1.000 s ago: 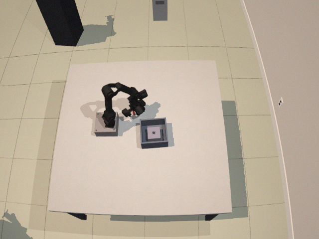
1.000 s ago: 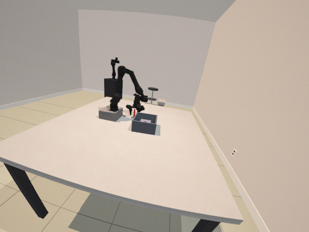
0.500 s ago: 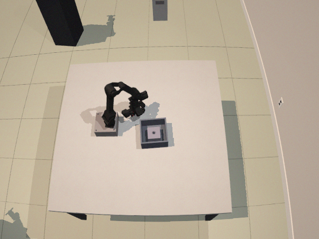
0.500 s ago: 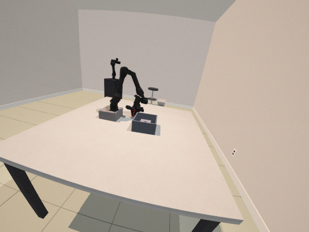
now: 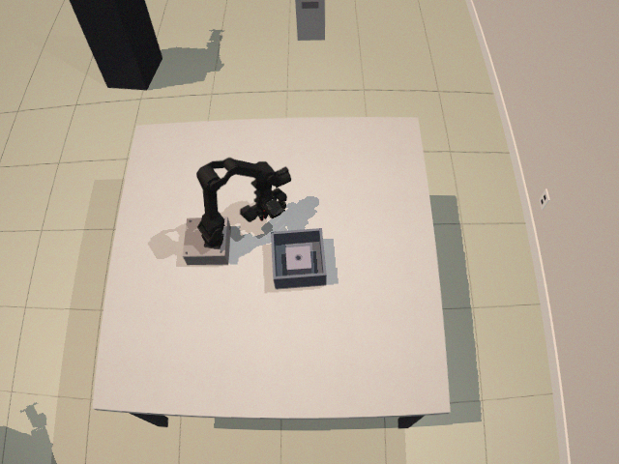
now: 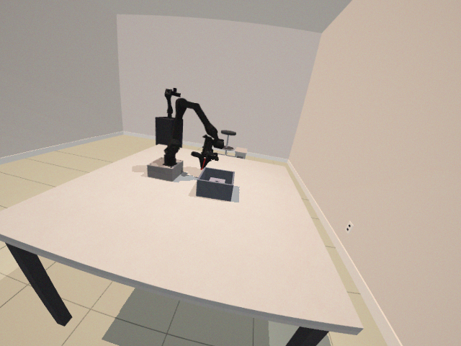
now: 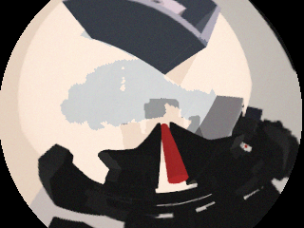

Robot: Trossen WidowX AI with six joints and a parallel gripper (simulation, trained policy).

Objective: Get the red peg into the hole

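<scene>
Right now the light grey plate is 170 mm ahead of my gripper tip and 140 mm to the right of it. Also, from my gripper tip: grey box 170 mm ahead, 140 mm to the right, 20 mm below; then red peg 30 mm above, 10 mm to the left.
</scene>
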